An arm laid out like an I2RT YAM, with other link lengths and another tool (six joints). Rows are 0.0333 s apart.
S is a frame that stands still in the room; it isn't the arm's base.
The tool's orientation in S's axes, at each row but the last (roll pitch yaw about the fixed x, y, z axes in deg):
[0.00 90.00 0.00]
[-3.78 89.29 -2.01]
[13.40 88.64 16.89]
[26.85 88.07 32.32]
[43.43 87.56 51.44]
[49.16 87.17 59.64]
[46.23 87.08 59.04]
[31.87 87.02 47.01]
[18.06 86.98 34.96]
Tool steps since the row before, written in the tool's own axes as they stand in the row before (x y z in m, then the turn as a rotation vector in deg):
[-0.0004 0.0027 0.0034 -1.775 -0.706 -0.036]
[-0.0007 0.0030 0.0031 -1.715 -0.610 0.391]
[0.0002 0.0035 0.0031 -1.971 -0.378 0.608]
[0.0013 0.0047 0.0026 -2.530 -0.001 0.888]
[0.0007 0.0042 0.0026 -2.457 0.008 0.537]
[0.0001 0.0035 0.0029 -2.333 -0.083 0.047]
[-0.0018 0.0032 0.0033 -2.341 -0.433 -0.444]
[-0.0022 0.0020 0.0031 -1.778 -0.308 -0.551]
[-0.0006 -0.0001 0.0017 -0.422 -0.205 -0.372]
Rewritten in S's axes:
[0.0034 0.0027 0.0004 -0.036 -0.706 1.775]
[0.0030 0.0031 0.0007 0.388 -0.597 1.720]
[0.0029 0.0037 -0.0001 0.585 -0.354 1.982]
[0.0022 0.0049 -0.0011 0.812 0.038 2.555]
[0.0020 0.0045 -0.0005 0.465 0.001 2.472]
[0.0022 0.0040 0.0001 0.003 -0.172 2.329]
[0.0025 0.0038 0.0020 -0.398 -0.622 2.306]
[0.0024 0.0027 0.0024 -0.514 -0.508 1.743]
[0.0016 0.0004 0.0007 -0.314 -0.317 0.399]

